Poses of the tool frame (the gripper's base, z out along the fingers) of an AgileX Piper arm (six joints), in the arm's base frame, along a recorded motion.
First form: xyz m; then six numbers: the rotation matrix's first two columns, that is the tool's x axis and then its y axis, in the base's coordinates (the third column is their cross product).
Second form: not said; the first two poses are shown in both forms.
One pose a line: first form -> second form
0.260, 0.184, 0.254, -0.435, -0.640, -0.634, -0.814, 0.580, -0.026 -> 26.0, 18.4, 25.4, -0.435, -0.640, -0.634, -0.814, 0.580, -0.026
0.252, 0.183, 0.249, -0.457, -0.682, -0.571, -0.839, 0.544, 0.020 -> 25.2, 18.3, 24.9, -0.457, -0.682, -0.571, -0.839, 0.544, 0.020
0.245, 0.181, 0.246, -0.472, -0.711, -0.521, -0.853, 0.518, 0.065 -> 24.5, 18.1, 24.6, -0.472, -0.711, -0.521, -0.853, 0.518, 0.065
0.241, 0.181, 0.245, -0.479, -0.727, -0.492, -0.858, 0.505, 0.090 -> 24.1, 18.1, 24.5, -0.479, -0.727, -0.492, -0.858, 0.505, 0.090
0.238, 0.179, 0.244, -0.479, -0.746, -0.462, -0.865, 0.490, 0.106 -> 23.8, 17.9, 24.4, -0.479, -0.746, -0.462, -0.865, 0.490, 0.106
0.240, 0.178, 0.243, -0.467, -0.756, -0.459, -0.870, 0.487, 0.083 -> 24.0, 17.8, 24.3, -0.467, -0.756, -0.459, -0.870, 0.487, 0.083
